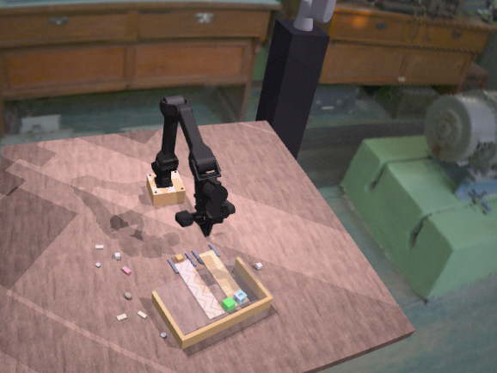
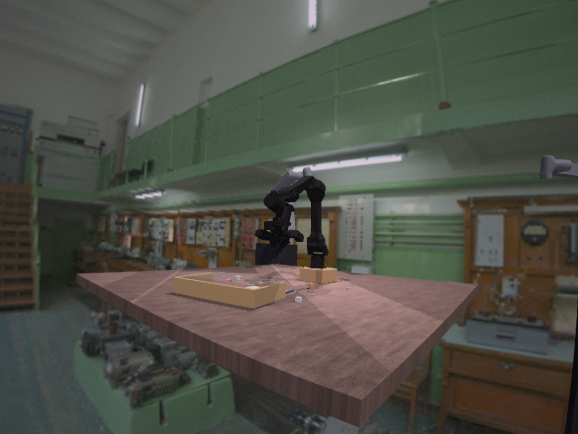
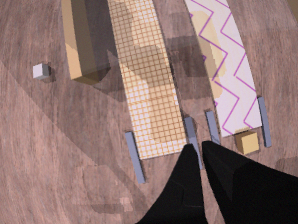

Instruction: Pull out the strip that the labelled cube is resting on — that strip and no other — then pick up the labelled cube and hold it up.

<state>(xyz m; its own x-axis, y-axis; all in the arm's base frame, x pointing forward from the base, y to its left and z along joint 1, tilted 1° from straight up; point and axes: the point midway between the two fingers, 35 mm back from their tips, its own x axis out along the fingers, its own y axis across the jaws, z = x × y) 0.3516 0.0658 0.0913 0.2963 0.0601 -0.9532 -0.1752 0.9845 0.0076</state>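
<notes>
Now: gripper tip 120 mm above the tan grid-patterned strip, 80 mm short of it and 40 mm to the right of it. Round my gripper tip: labelled cube: 190 mm ahead, 100 mm below, 70 mm to the left.
</notes>
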